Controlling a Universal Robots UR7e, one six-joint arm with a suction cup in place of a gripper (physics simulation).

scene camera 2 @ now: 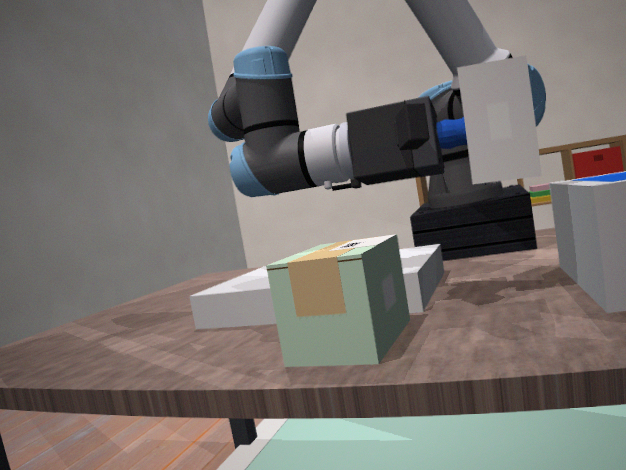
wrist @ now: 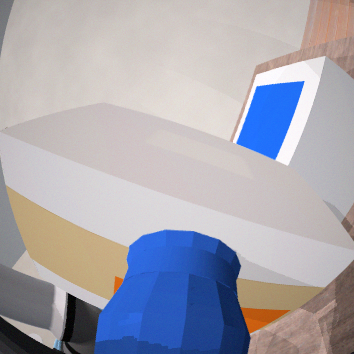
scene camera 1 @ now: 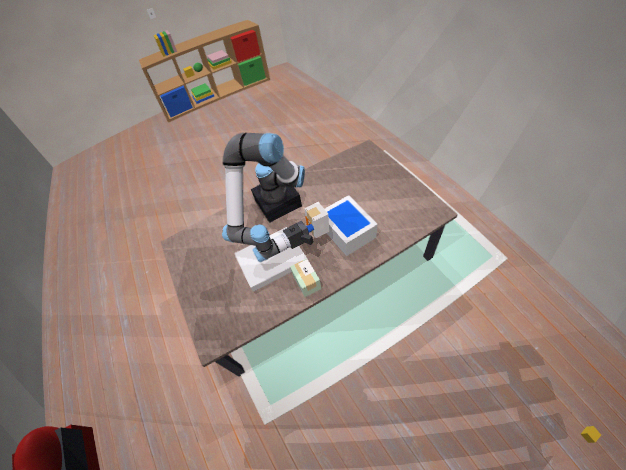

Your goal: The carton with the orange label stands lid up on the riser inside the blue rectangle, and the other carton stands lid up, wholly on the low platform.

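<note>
My gripper's blue suction cup [scene camera 1: 310, 228] [scene camera 2: 451, 133] [wrist: 184, 255] points sideways and is shut on the white carton [scene camera 1: 320, 227] [scene camera 2: 498, 156] [wrist: 125, 155]. The carton hangs in the air beside the riser, its face with tan tape and orange label turned sideways to the cup. The cup hides part of the label. The white riser [scene camera 1: 360, 243] [scene camera 2: 589, 237] [wrist: 325, 145] bears the blue rectangle [scene camera 1: 348, 217] [scene camera 2: 609, 177] [wrist: 272, 120]. The green carton [scene camera 1: 309, 286] [scene camera 2: 331, 336] stands lid up on the table, beside the low white platform [scene camera 1: 252, 275] [scene camera 2: 232, 309].
The arm's wrist [scene camera 1: 260, 240] [scene camera 2: 267, 161] hangs over the low platform. The black arm base [scene camera 1: 278, 204] [scene camera 2: 472, 227] stands on the table [scene camera 1: 202, 313] [scene camera 2: 151, 364] behind the carton and riser. The green carton is close to the table's front edge.
</note>
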